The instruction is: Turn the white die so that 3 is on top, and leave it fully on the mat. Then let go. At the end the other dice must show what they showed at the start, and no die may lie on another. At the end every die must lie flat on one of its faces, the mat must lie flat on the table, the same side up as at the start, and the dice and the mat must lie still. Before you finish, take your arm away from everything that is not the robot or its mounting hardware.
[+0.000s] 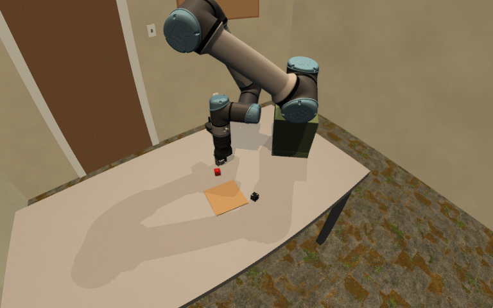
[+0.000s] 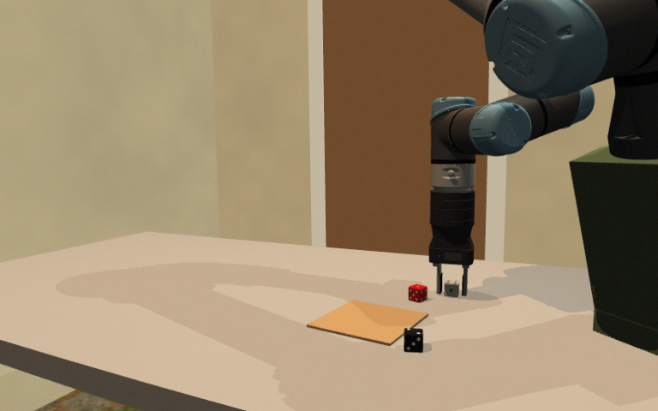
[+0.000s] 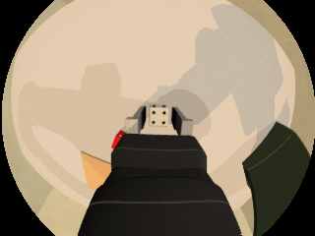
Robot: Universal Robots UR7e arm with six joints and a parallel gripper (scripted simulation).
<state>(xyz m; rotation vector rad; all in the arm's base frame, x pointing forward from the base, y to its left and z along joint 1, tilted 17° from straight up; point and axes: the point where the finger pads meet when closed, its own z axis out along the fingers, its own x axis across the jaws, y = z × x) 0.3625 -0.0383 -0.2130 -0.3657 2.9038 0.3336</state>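
Now: the white die 10 mm below my hand. Also, from my hand: orange mat: 200 mm to the left, 60 mm ahead, 20 mm below; then black die: 250 mm to the left, 40 mm behind, 10 mm below; then red die: 60 mm to the left, 40 mm ahead, 10 mm below.
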